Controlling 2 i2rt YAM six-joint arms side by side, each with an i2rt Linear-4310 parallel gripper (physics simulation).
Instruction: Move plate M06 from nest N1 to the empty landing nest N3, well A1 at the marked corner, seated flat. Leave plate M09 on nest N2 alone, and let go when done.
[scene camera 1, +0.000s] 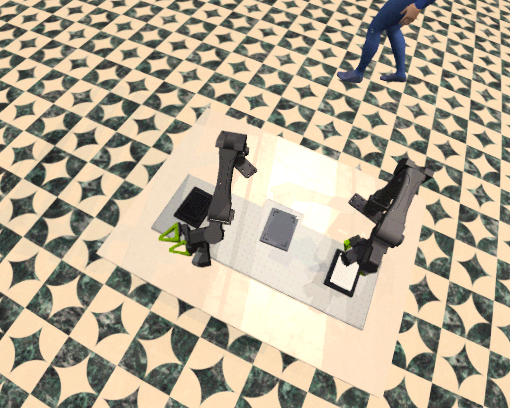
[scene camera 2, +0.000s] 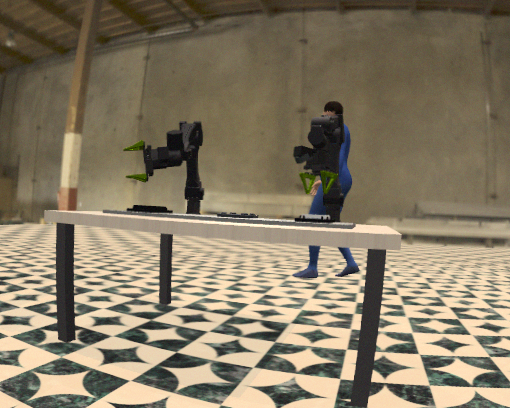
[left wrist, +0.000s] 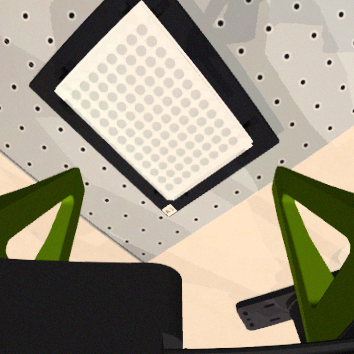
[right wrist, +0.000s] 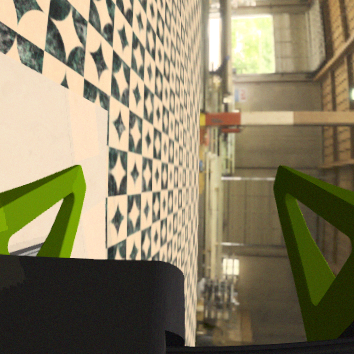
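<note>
A white plate (scene camera 1: 344, 274) (scene camera 2: 316, 217) (left wrist: 155, 105) lies flat in a black nest (scene camera 1: 352, 292) (left wrist: 44, 85) at the right; the nest's A1 tag (left wrist: 169, 210) shows at its lower corner in the left wrist view. The empty grey nest (scene camera 1: 280, 229) (scene camera 2: 237, 215) is in the middle. A black plate (scene camera 1: 196, 206) (scene camera 2: 149, 208) sits in the nest at the left. No plate or nest numbers are readable. My left gripper (scene camera 1: 355, 259) (scene camera 2: 317, 192) (left wrist: 177, 177) is open, pointing down above the white plate, apart from it. My right gripper (scene camera 1: 166, 244) (scene camera 2: 125, 163) (right wrist: 179, 175) is open, raised and held sideways.
The nests stand on a grey perforated board (scene camera 1: 300, 280) (left wrist: 300, 65) on a pale table (scene camera 1: 280, 325) (scene camera 2: 225, 229). The right arm's forearm passes close beside the black plate in scene camera 1. A person in blue (scene camera 1: 395, 35) (scene camera 2: 345, 165) is behind the table.
</note>
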